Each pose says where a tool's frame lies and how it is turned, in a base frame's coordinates. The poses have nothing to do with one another.
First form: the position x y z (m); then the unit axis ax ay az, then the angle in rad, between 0 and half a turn.
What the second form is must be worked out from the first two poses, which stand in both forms.
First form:
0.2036 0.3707 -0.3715 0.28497 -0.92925 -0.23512 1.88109
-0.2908 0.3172 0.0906 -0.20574 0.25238 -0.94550 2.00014
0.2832 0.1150 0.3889 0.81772 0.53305 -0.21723 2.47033
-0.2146 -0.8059 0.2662 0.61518 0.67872 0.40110 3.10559
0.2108 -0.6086 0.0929 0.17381 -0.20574 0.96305 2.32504
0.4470 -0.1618 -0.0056 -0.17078 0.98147 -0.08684 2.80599
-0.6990 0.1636 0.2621 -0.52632 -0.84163 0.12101 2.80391
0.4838 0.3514 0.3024 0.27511 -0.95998 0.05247 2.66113
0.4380 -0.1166 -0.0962 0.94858 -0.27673 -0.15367 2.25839
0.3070 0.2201 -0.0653 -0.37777 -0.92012 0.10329 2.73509
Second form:
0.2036 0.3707 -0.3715 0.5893 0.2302 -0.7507 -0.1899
-0.2908 0.3172 0.0906 0.5402 -0.1731 0.2124 -0.7956
0.2832 0.1150 0.3889 0.3294 0.7721 0.5033 -0.2051
-0.2146 -0.8059 0.2662 0.0180 0.6151 0.6786 0.4010
0.2108 -0.6086 0.0929 0.3970 0.1595 -0.1888 0.8839
0.4470 -0.1618 -0.0056 0.1670 -0.1684 0.9677 -0.0856
-0.6990 0.1636 0.2621 0.1680 -0.5188 -0.8297 0.1193
0.4838 0.3514 0.3024 0.2379 0.2672 -0.9324 0.0510
0.4380 -0.1166 -0.0962 0.4274 0.8576 -0.2502 -0.1389
0.3070 0.2201 -0.0653 0.2019 -0.3700 -0.9012 0.1012

